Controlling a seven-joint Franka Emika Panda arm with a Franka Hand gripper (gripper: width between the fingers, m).
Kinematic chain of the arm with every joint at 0, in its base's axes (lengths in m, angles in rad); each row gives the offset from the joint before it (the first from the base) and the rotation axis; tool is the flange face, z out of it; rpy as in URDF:
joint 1: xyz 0 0 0.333 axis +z
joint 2: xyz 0 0 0 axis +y
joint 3: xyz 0 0 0.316 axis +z
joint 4: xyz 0.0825 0 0 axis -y
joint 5: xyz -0.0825 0 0.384 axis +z
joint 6: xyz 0 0 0 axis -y
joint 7: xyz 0.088 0 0 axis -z
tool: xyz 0 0 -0.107 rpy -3.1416 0 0
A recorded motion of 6 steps. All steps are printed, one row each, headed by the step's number.
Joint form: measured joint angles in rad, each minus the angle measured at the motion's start. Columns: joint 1, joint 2, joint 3, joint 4, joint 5, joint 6, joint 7.
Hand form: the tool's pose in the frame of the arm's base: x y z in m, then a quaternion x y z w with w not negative. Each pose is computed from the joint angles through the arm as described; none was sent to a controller.
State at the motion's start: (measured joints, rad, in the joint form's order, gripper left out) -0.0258 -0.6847 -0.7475 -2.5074 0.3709 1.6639 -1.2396
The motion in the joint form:
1: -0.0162 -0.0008 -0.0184 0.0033 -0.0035 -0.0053 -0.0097
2: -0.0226 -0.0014 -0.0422 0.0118 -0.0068 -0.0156 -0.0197
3: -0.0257 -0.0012 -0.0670 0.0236 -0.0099 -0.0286 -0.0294
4: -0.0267 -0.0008 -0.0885 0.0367 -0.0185 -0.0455 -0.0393
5: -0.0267 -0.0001 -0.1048 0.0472 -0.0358 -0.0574 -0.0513
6: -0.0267 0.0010 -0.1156 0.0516 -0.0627 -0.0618 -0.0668
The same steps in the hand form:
1: 0.2591 -0.2357 0.4542 -0.87248 -0.24545 -0.23133 0.35359
2: 0.2524 -0.2451 0.4537 -0.87125 -0.23969 -0.23873 0.35563
3: 0.2460 -0.2544 0.4540 -0.86957 -0.23503 -0.24580 0.35805
4: 0.2399 -0.2624 0.4546 -0.86820 -0.23415 -0.24910 0.35967
5: 0.2349 -0.2689 0.4543 -0.86857 -0.23710 -0.24838 0.35732
6: 0.2308 -0.2735 0.4519 -0.87073 -0.24395 -0.24309 0.35102

